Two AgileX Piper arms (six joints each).
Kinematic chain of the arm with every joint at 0, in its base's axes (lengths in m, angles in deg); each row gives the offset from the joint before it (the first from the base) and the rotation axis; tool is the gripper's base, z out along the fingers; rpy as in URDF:
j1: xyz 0 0 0.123 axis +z
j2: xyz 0 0 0 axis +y
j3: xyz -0.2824 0 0.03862 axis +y
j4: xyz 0.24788 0 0.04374 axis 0.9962 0 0.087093
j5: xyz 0 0 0 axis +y
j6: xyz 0.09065 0 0.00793 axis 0.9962 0 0.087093
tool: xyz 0 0 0 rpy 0 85.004 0
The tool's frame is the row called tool.
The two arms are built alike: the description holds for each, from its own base.
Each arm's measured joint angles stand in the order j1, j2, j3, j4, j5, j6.
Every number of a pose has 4 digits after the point. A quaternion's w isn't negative.
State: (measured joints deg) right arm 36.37 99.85 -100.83 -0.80 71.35 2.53; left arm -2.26 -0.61 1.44 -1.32 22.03 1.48
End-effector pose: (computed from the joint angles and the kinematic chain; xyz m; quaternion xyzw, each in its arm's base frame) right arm 0.2997 0.2193 0.3599 -0.2851 0.9345 0.0645 0.2034; left arm 0.0522 -0.0028 0.1709 0.0203 0.8080 -0.0138 0.5886
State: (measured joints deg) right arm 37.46 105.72 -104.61 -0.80 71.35 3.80; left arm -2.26 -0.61 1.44 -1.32 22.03 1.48
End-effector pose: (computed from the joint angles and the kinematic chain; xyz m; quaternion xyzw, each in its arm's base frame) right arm 0.3161 0.2407 0.3393 -0.2848 0.9384 0.0624 0.1853; left arm 0.0522 -0.0028 0.1709 0.0203 0.8080 -0.0138 0.5886
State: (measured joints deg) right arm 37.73 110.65 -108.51 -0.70 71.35 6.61; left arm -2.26 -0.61 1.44 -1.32 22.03 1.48
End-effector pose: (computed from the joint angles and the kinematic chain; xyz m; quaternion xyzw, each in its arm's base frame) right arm 0.3316 0.2552 0.3234 -0.2643 0.9462 0.0648 0.1751; left arm 0.0522 -0.0028 0.1709 0.0203 0.8080 -0.0138 0.5886
